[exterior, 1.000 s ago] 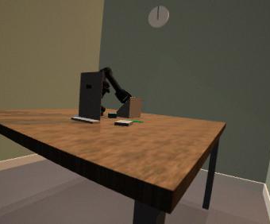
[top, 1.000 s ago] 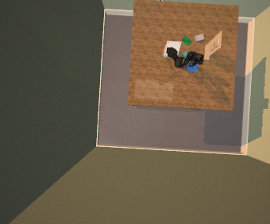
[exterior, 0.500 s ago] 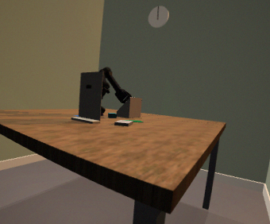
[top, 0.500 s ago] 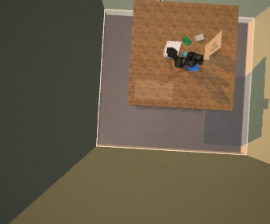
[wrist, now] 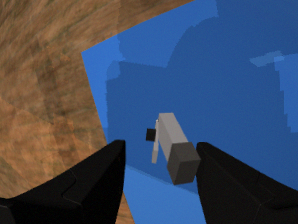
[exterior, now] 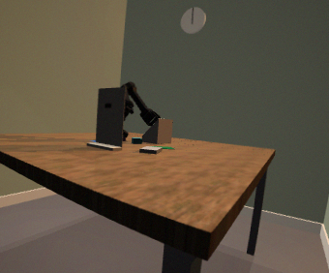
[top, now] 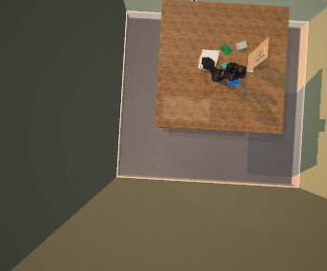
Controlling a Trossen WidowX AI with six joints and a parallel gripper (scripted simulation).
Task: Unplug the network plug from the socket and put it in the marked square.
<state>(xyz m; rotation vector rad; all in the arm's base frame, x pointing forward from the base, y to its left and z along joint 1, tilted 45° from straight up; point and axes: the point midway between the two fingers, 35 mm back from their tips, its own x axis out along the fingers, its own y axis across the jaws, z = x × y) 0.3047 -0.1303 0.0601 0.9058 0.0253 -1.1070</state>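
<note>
My gripper tip is now 1 cm above the grey network plug. From my gripper tip the other things lie so: blue marked square (1 cm behind, 2 cm below); upright panel (14 cm ahead, 16 cm to the left, 10 cm above); teal object (12 cm behind, 13 cm to the left, 1 cm below).
</note>
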